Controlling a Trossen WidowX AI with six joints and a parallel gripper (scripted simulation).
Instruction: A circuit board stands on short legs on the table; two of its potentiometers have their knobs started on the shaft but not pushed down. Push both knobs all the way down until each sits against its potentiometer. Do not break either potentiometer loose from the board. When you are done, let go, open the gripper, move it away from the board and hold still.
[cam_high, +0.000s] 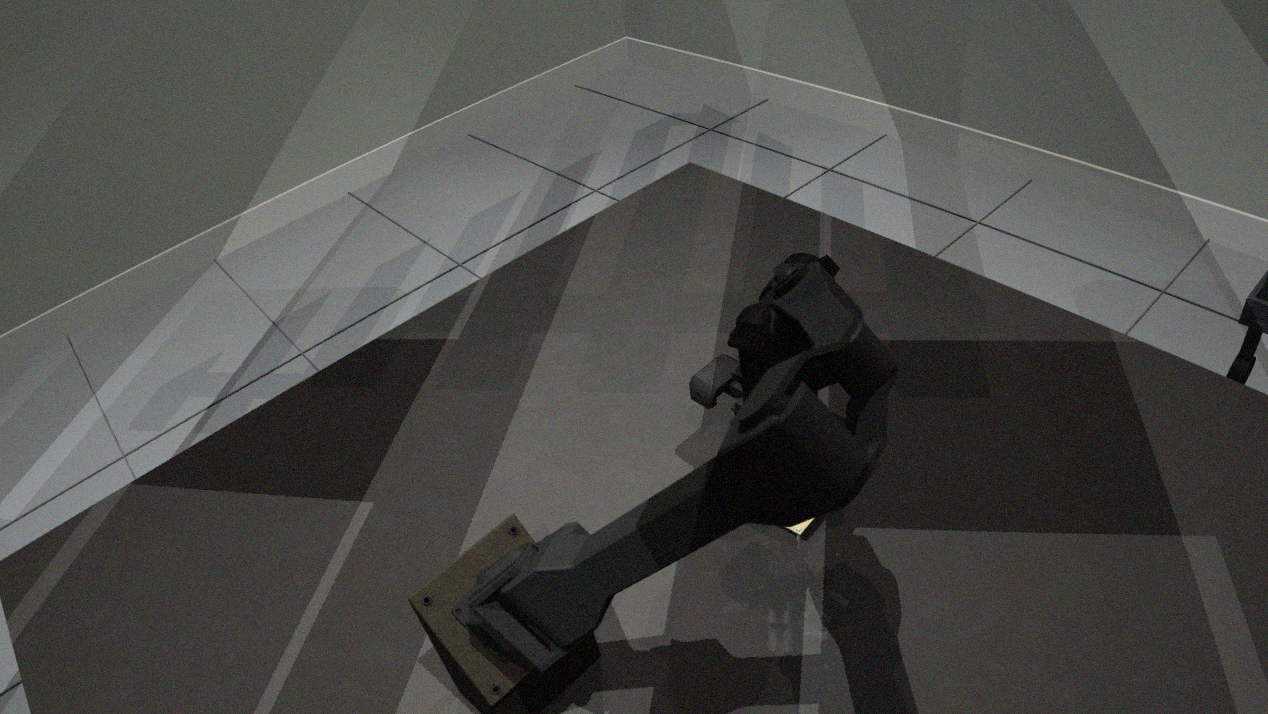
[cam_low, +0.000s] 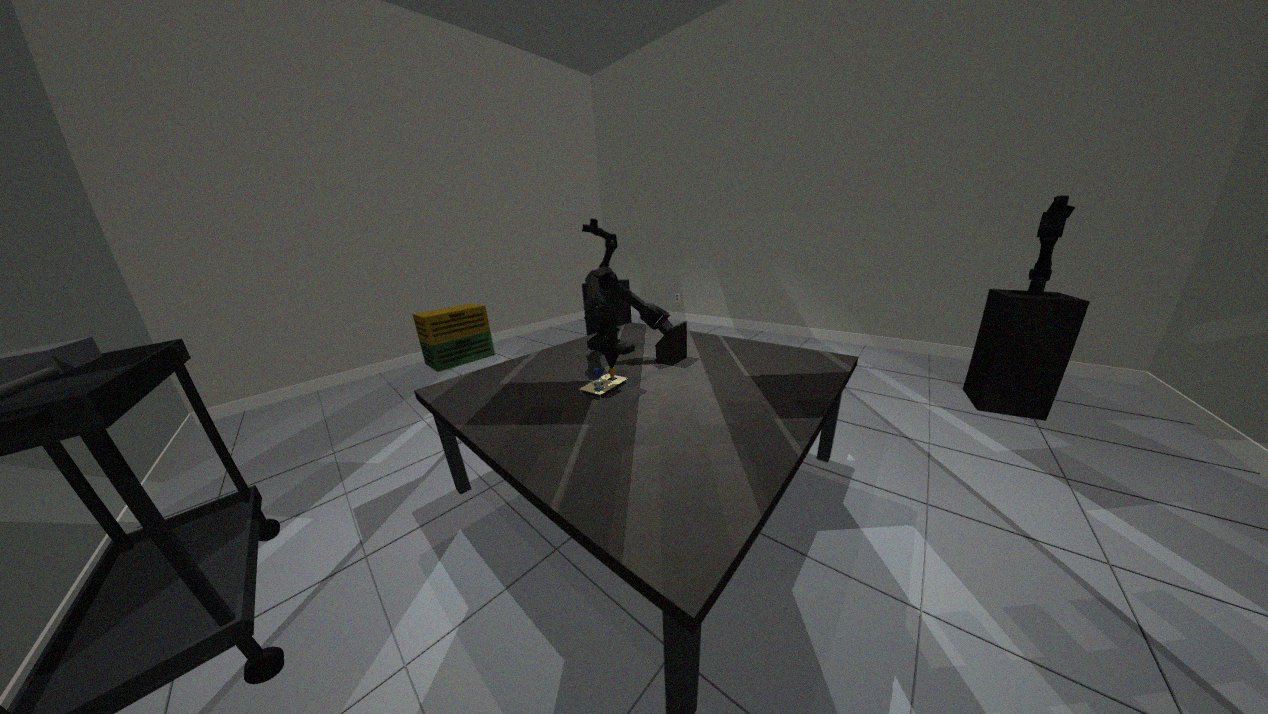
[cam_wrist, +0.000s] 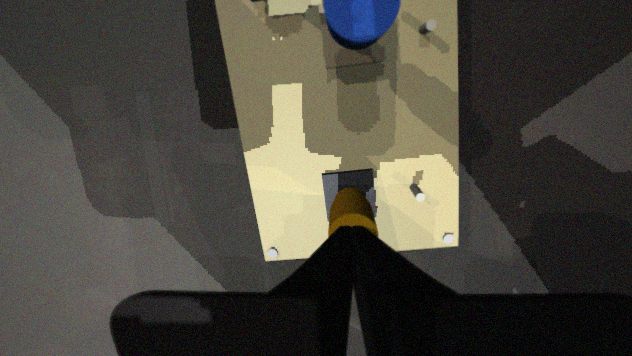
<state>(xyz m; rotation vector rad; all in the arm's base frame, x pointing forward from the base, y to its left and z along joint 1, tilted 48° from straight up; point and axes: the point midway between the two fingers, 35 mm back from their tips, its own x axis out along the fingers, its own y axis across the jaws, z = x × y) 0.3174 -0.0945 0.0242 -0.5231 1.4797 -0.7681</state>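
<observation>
Now: gripper tip 7 cm short of the blue knob, 1 cm to the left of it and 1 cm below it.
</observation>
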